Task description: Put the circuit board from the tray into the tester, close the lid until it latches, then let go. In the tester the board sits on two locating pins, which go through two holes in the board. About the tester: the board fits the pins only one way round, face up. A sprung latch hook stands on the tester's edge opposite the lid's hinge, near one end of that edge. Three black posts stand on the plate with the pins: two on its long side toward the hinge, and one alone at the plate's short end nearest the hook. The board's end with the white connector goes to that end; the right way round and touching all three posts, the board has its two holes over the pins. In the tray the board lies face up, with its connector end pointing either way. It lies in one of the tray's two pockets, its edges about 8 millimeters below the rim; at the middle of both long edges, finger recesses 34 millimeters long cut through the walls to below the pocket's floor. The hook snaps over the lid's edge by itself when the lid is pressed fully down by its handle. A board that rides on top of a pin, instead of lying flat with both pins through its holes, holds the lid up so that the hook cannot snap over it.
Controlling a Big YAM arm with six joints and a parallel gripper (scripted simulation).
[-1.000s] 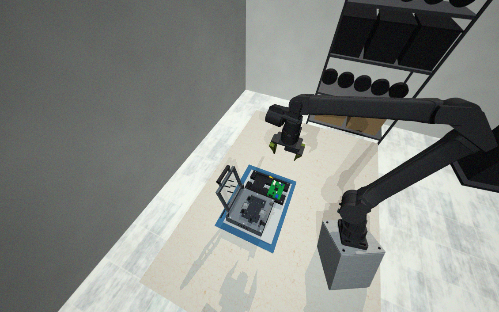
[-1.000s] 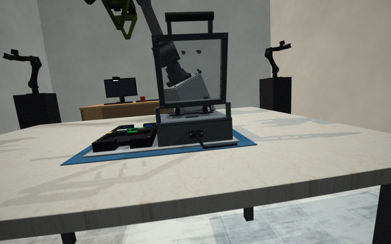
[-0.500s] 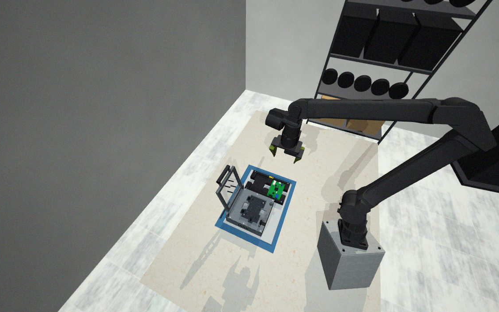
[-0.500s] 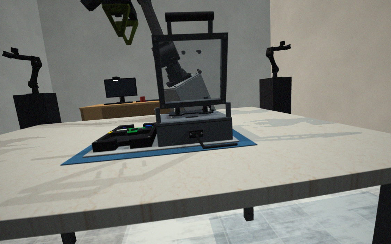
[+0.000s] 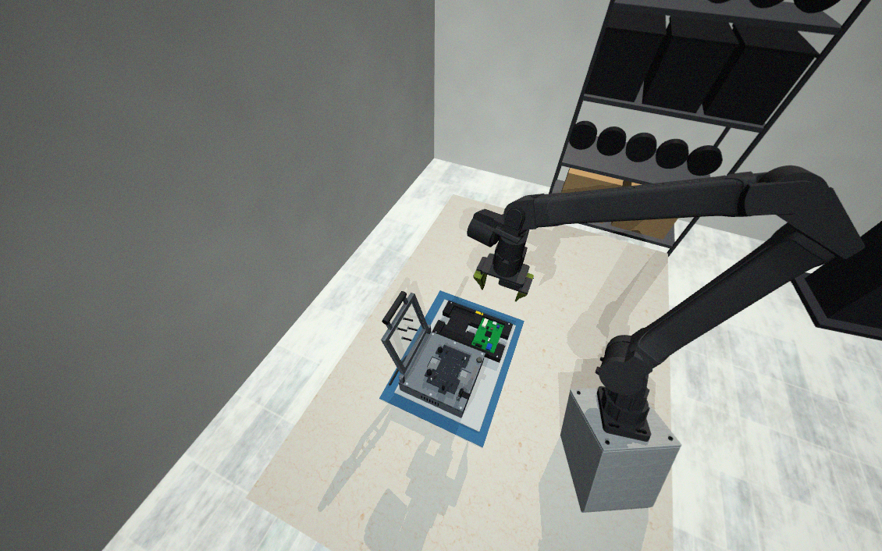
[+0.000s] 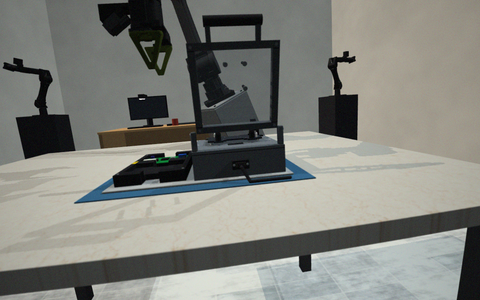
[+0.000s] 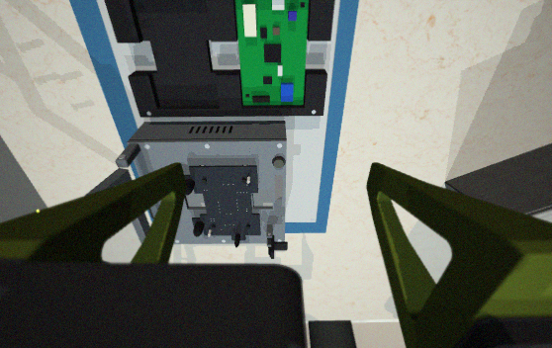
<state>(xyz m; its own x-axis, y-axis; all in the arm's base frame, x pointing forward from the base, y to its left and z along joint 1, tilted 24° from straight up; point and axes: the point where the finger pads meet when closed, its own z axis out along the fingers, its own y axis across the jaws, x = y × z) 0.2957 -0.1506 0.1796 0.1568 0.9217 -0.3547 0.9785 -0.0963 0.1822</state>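
Now: hand 22 cm above the green circuit board. From my hand the other things lie so: latch hook 22 cm to the left, 15 cm below, 4 cm ahead; dark plate 17 cm below, 16 cm to the left, 9 cm ahead; clear lid 21 cm ahead, 14 cm to the left, 6 cm below.
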